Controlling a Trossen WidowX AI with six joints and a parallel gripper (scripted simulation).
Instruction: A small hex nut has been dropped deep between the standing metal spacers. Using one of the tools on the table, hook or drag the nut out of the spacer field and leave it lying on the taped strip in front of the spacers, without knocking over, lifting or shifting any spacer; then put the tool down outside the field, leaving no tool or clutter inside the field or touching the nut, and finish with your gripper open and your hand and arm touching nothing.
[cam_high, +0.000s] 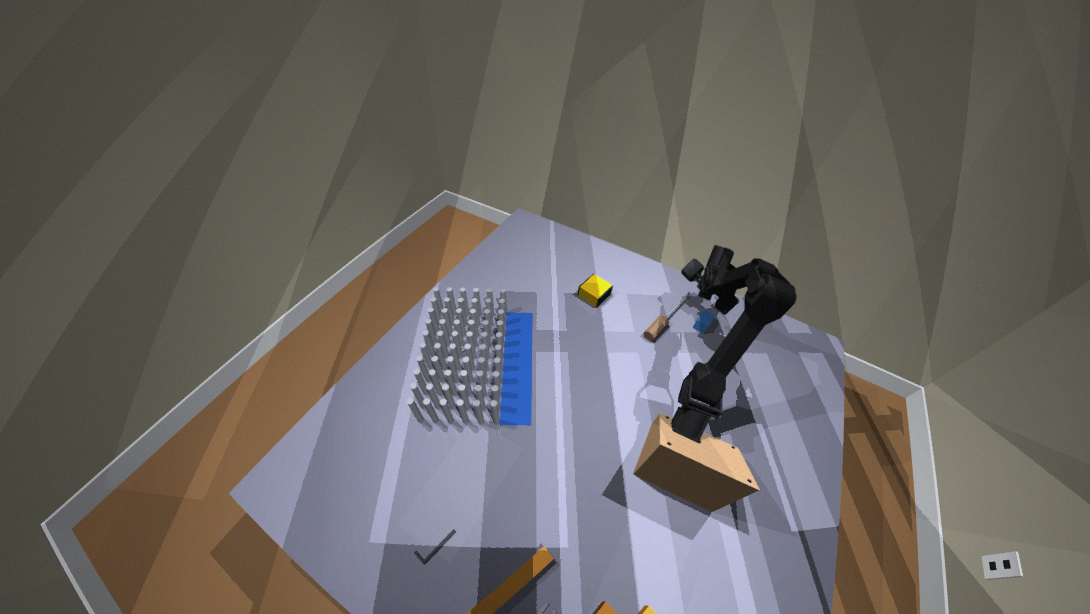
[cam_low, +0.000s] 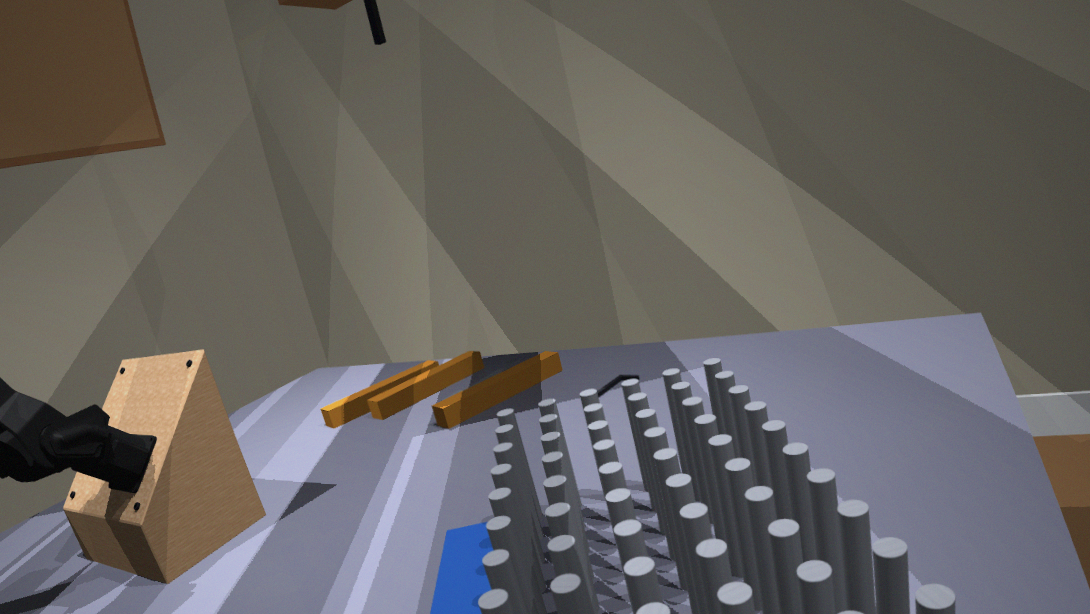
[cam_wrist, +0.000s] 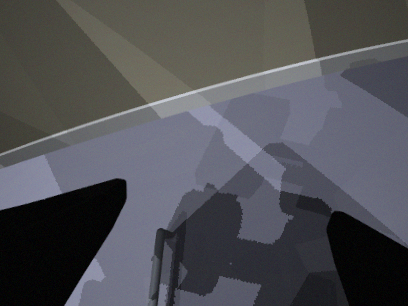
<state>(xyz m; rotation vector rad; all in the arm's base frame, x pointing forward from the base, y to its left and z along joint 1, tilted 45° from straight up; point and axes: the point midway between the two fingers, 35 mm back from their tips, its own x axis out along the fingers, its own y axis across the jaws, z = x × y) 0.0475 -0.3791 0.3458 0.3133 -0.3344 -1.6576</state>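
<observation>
My gripper tip is 33 cm short of the yellow block, 16 cm to the right of it and 5 cm above it. Also, from my gripper tip: wooden-handled pick: 10 cm to the left, 8 cm ahead, 6 cm below; blue cube: 10 cm to the left, 5 cm below, 2 cm behind; blue taped strip: 51 cm to the left, 41 cm ahead, 7 cm below.
</observation>
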